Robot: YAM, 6 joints.
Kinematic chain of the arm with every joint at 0, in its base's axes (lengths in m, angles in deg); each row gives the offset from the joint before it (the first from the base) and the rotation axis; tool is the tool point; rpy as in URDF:
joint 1: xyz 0 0 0.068 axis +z
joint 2: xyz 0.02 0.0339 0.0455 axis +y
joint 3: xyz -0.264 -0.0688 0 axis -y
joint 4: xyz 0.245 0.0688 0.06 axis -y
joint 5: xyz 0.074 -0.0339 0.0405 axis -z
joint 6: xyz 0.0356 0 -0.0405 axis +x
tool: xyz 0 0 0 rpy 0 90 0
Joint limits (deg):
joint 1: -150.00..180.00
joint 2: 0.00..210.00
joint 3: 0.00..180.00
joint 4: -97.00..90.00
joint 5: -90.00..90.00
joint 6: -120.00..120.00
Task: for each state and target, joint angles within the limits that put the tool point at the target. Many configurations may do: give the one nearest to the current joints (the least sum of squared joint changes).
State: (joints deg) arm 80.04 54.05 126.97 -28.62 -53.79 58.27
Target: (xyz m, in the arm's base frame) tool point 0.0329 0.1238 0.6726
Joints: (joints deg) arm 63.59 78.23 135.29 -17.87 -45.97 58.27
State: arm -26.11 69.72 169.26 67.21 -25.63 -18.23
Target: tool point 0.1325 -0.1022 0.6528
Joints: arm -42.91 109.44 153.89 89.85 -25.57 -18.23
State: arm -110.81 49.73 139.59 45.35 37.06 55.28
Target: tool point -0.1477 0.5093 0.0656
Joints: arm -76.34 11.78 180.00 78.91 40.68 55.28
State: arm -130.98 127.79 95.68 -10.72 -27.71 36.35
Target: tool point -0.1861 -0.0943 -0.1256
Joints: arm -150.00 157.16 54.58 -21.35 18.65 36.35
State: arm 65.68 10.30 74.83 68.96 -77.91 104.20
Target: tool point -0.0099 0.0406 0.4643
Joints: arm 49.00 31.34 48.72 63.23 -73.36 104.20
